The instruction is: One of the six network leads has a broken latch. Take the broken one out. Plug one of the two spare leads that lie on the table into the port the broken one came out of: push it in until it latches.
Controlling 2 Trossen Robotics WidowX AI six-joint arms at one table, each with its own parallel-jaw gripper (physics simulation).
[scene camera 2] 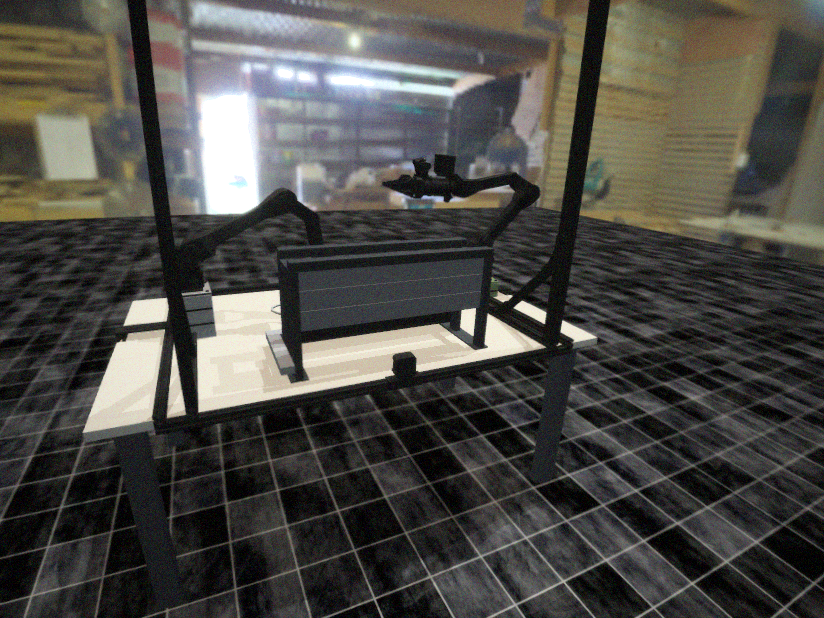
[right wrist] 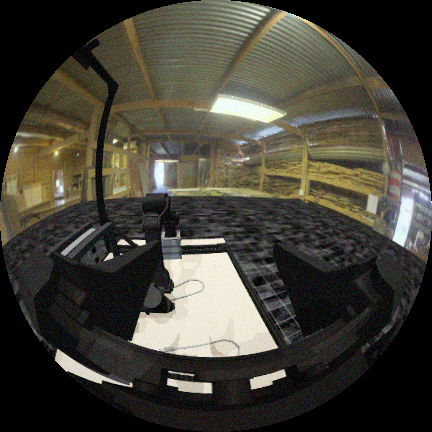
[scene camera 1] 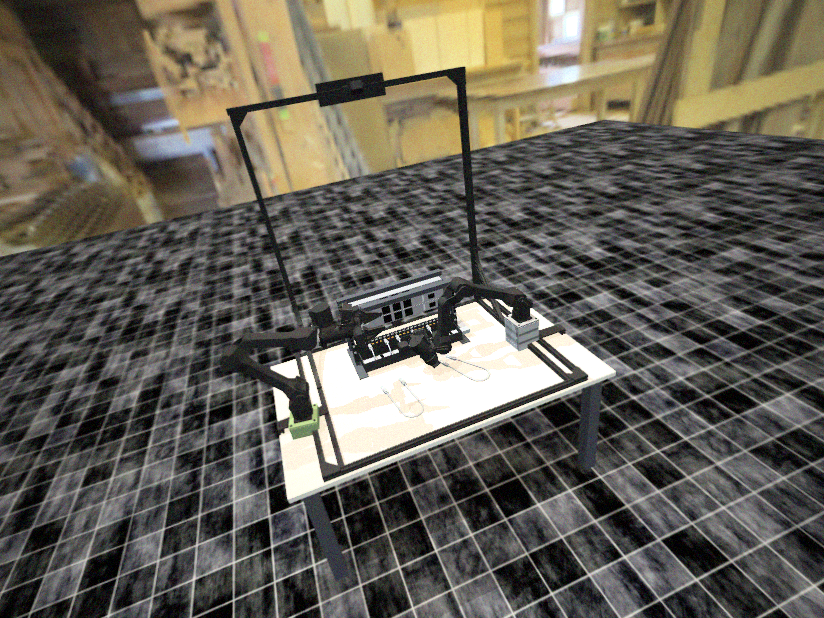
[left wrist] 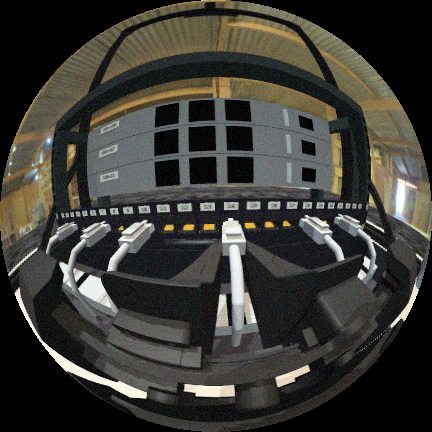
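Seen in the pictures: left gripper, between the fingertips: [left wrist: 229, 244]; right gripper, between the fingertips: [scene camera 2: 385, 184] [right wrist: 218, 248] [scene camera 1: 383, 320]; left arm's base, origin of its link: [scene camera 2: 189, 288] [right wrist: 170, 234] [scene camera 1: 521, 317]; right arm's base, origin of its link: [scene camera 1: 303, 415].
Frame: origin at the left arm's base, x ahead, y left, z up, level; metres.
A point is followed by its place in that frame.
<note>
White network leads are plugged in a row into the dark patch panel [left wrist: 172, 255] {x 0.453, y -0.234, z -0.064 m}. Their plugs include ones at the left [left wrist: 94, 233] {x 0.520, y -0.212, z -0.032 m}, left of centre [left wrist: 135, 235] {x 0.469, y -0.208, z -0.031 m} and at the right [left wrist: 316, 230] {x 0.339, y -0.201, z -0.032 m}. My left gripper [left wrist: 229, 244] {x 0.403, y -0.216, z -0.044 m} is shut on the plug of the centre lead [left wrist: 237, 285] {x 0.407, y -0.171, z -0.040 m}, which is at the panel under a label that seems to read 14. I cannot tell its latch's state. My right gripper [right wrist: 218, 248] {x 0.592, y 0.079, z 0.252 m} [scene camera 2: 386, 184] {x 0.592, y 0.079, z 0.252 m} is open and empty, raised high. Two spare leads lie looped on the table: one nearer the front [scene camera 1: 421, 403] {x 0.526, y 0.121, z -0.116 m}, one farther right [scene camera 1: 489, 375] {x 0.233, y 0.118, z -0.118 m}.
The rack frame [left wrist: 215, 65] {x 0.408, y -0.242, z 0.120 m} [scene camera 2: 290, 332] {x 0.200, y -0.255, z -0.055 m} stands behind and around the panel, with grey units [left wrist: 135, 150] {x 0.523, y -0.322, z 0.049 m} above it. A tall black camera frame [scene camera 1: 467, 166] {x -0.018, y -0.395, z 0.549 m} rises behind the table. Black rails [scene camera 1: 465, 415] {x 0.432, y 0.286, z -0.100 m} run along the table. Neighbouring leads hang close to both sides of the left fingers.
</note>
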